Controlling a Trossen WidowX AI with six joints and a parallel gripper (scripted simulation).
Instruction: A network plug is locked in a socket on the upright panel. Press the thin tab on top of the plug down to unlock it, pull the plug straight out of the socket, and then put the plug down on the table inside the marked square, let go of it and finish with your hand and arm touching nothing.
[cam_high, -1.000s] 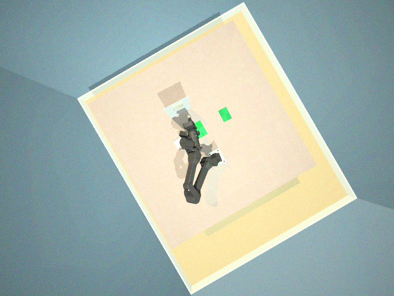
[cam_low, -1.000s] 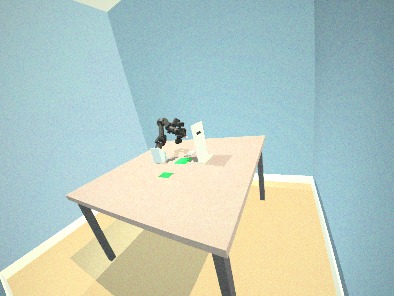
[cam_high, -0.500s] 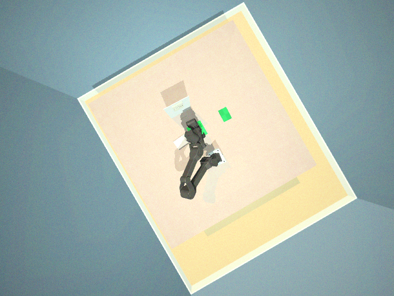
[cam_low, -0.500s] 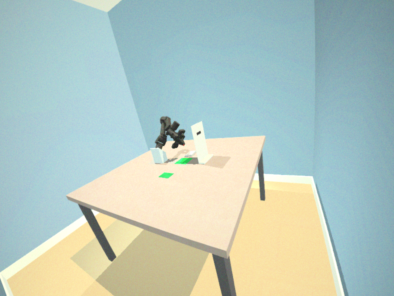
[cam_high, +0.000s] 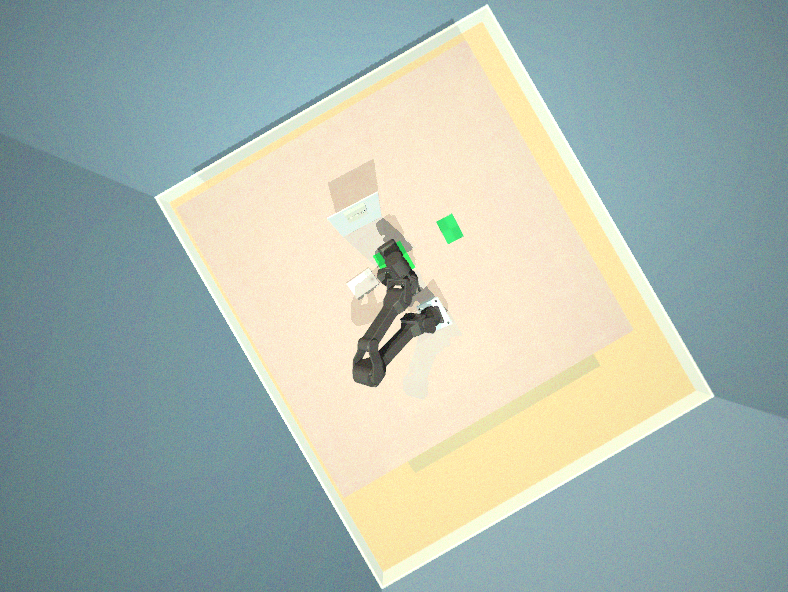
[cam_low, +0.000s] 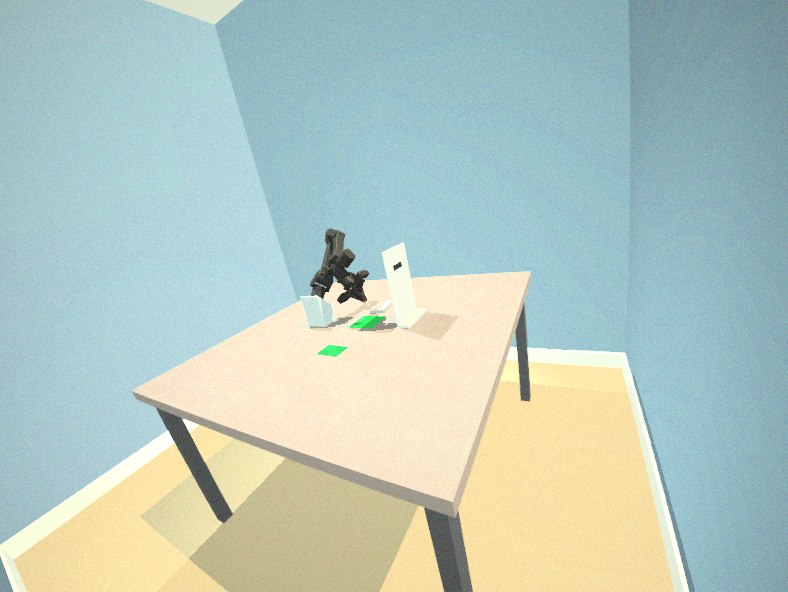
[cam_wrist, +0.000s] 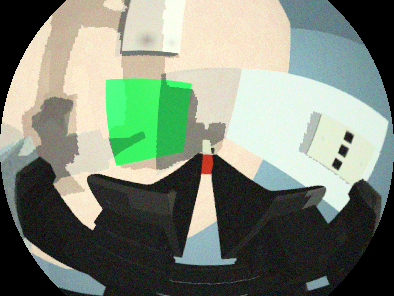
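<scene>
Right now my gripper tip is 20 mm past the green square and 100 mm above it. From my gripper tip the other things lie so: upright panel 160 mm ahead, 70 mm to the left, 40 mm above; then plug 10 mm ahead.
</scene>
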